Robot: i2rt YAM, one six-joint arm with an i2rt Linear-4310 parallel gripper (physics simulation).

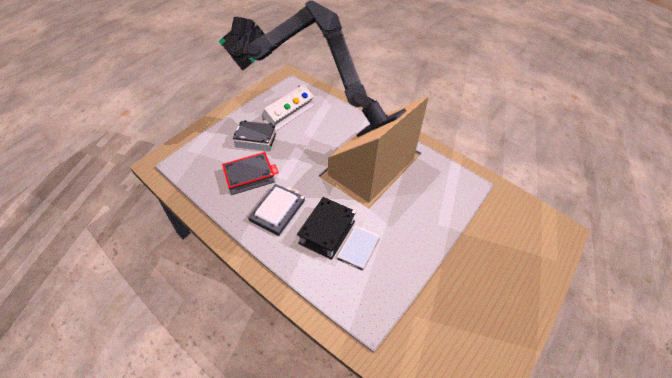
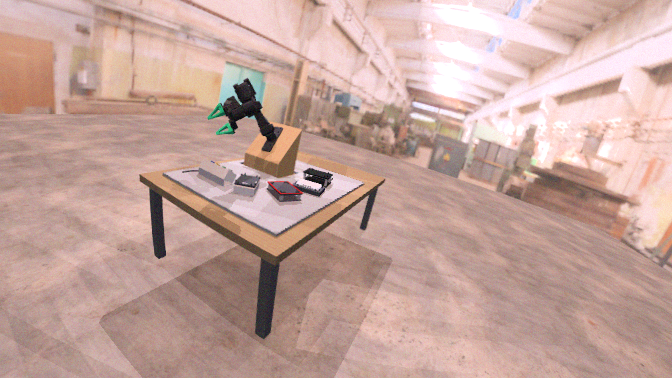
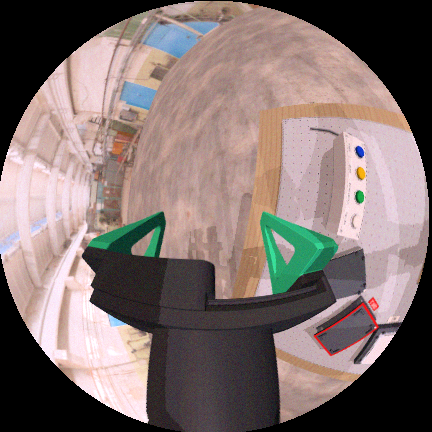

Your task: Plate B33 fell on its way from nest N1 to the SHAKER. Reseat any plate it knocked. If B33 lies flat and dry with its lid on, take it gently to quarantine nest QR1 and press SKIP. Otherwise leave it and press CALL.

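Frame: origin at the arm's base, x ahead, y left, z up, level; millimetres.
Where they show: gripper, fingertip midpoint: [image 2: 212, 126] [image 3: 212, 216]; arm's base, origin of the base link: [image 1: 381, 124] [image 2: 272, 139].
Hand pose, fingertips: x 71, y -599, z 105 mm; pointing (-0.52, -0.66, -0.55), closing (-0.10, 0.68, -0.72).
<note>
Each offset is from my fingertips to the centre of the thing. "spot": to the spot under its first point. Level surfaces: height alone.
My gripper [image 1: 237, 52] [image 2: 213, 126] [image 3: 212, 216] is open and empty, high above the button-box end of the table. A pale, bluish flat plate @(dx +268, dy +753, dz -285 mm) [image 1: 359, 247] lies on the mat beside a black raised stand [image 1: 327, 225] [image 2: 318, 176]. Its label, lid and dryness cannot be made out. A white-topped plate @(dx +312, dy +454, dz -266 mm) [image 1: 278, 205] [image 2: 309, 186] [image 3: 391, 346] sits in a dark nest. A red-rimmed dark nest @(dx +262, dy +271, dz -274 mm) [image 1: 248, 170] [image 2: 285, 189] [image 3: 347, 327] has a red tag. A grey device [image 1: 254, 133] [image 2: 247, 184] [image 3: 350, 275] has a dark top. The button box @(dx -95, dy +153, dz -255 mm) [image 1: 270, 116] [image 2: 215, 172] [image 3: 350, 185] carries white, green, yellow and blue buttons.
A wooden wedge block [image 1: 350, 175] [image 2: 272, 157] bears the arm's base at one long side of the light dotted mat @(dz -297 mm) [image 1: 390, 285]. The wooden table @(dz -310 mm) [image 1: 505, 260] extends past the mat. A cable @(spot: dx -258, dy +103, dz -293 mm) [image 3: 324, 130] leaves the button box.
</note>
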